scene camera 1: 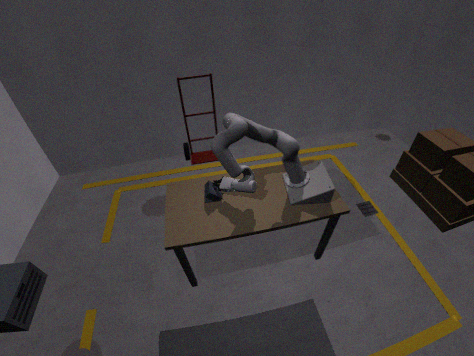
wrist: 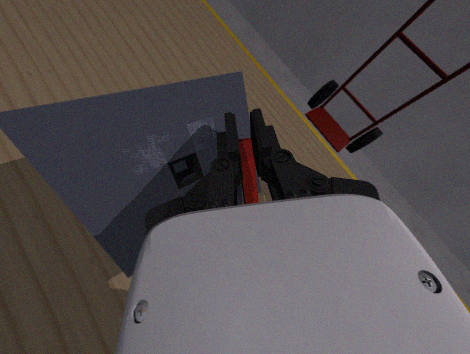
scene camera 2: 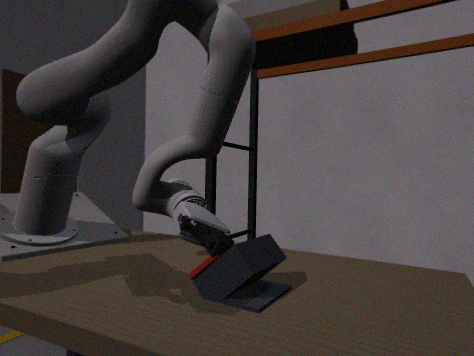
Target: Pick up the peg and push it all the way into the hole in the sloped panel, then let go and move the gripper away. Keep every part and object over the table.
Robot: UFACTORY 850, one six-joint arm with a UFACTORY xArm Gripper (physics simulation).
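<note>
The red peg [scene camera 2: 204,267] [wrist: 249,172] is held between the fingers of my gripper [scene camera 1: 218,183] [scene camera 2: 223,248] [wrist: 243,127], which is shut on it. The dark blue-grey sloped panel [scene camera 1: 212,193] [scene camera 2: 235,270] [wrist: 100,125] stands on the table. Its square hole [wrist: 186,170] shows in the wrist view, left of the fingers and the peg. The peg is outside the hole, close to the panel's sloped face near one side edge. Whether it touches the face I cannot tell. In scene camera 2 the peg's lower end shows beside the panel's near left edge. The peg cannot be made out in scene camera 1.
The wooden table [scene camera 1: 192,227] [scene camera 2: 370,310] [wrist: 45,50] carries the panel and the arm's base plate [scene camera 1: 315,192] [scene camera 2: 100,225]. The table's edge passes close to the right of the fingers in the wrist view. A red hand truck [scene camera 1: 200,114] [wrist: 327,129] stands on the floor beyond the table.
</note>
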